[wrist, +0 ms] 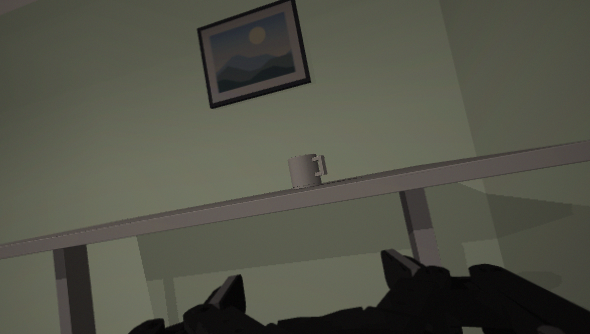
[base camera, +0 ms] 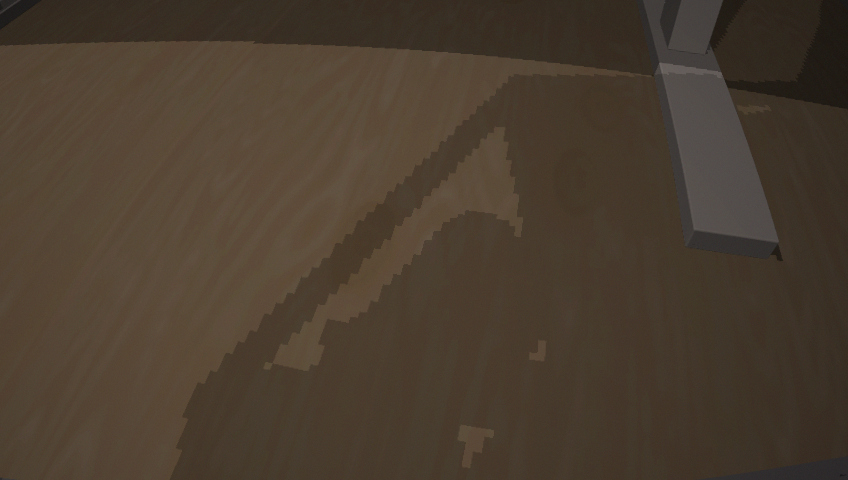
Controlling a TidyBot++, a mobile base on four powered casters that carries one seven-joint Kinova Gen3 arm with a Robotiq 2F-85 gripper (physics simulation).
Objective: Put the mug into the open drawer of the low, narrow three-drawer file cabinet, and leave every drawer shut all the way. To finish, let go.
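Frame: origin at the arm's base, x ahead, y left, z up, level; centimetres.
Where they show: gripper, fingertip midpoint: (wrist: pixel 313 278).
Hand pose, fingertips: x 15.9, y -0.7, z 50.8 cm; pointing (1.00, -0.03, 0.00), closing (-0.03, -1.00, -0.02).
Note:
Each offset is from my fingertips to the centre of the thing. "spot": to the spot under its first point. Level surfaces: height alone.
A light grey mug {dy -5.1, dx +50.7, dz +9.3 cm} (wrist: pixel 304 171) stands upright on the table (wrist: pixel 215 212), its handle to the right in the wrist view. My gripper (wrist: pixel 313 278) is open and empty. In the wrist view its two black fingertips stand wide apart at the bottom, below the line of the table's edge, and the mug is beyond them, not touched. The table top is seen nearly edge-on. The file cabinet and its drawers do not show in either view.
A table leg {spot: dy -32.9, dx +50.2, dz -11.6 cm} (wrist: pixel 424 227) and another leg at the left hold up the table in the wrist view. A framed picture (wrist: pixel 255 54) hangs on the green wall behind. In the base camera view a grey table foot (base camera: pixel 717 154) lies on the wooden floor {dz -90.4 cm} (base camera: pixel 238 178) at the right.

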